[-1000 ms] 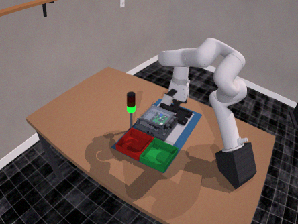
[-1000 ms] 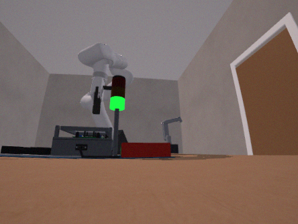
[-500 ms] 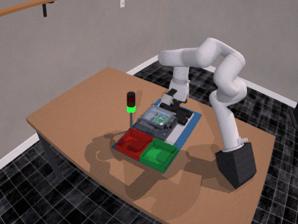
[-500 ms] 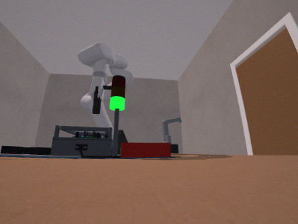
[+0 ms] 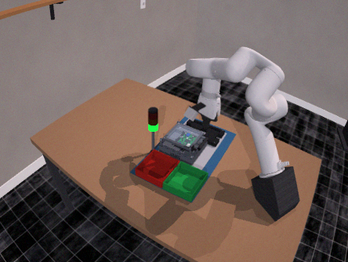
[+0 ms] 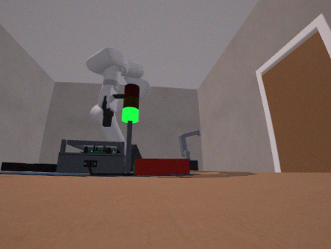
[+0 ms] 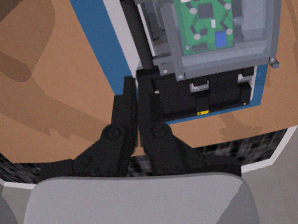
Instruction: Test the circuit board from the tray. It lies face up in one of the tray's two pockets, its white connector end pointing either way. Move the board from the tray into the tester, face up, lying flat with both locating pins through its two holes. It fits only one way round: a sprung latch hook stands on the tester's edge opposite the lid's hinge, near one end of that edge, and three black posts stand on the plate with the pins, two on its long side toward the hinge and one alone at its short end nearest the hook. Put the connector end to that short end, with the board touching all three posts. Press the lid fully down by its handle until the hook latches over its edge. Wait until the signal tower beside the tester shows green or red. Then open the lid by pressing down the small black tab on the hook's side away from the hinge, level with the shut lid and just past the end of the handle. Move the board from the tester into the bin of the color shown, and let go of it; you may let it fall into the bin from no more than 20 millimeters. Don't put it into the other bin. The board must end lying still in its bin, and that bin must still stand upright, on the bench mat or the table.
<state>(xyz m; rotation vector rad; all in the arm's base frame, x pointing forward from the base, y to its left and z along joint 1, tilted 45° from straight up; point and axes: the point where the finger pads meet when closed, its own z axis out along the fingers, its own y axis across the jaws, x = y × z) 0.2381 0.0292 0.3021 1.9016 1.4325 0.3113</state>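
My gripper is now 12 cm above the black latch block, 5 cm to the right of it and 3 cm short of it. Also, from my hand: tester lid 12 cm below, 9 cm ahead, 2 cm to the right; green circuit board 14 cm below, 8 cm ahead, 2 cm to the right; tester plate 14 cm below, 9 cm ahead, 1 cm to the right.
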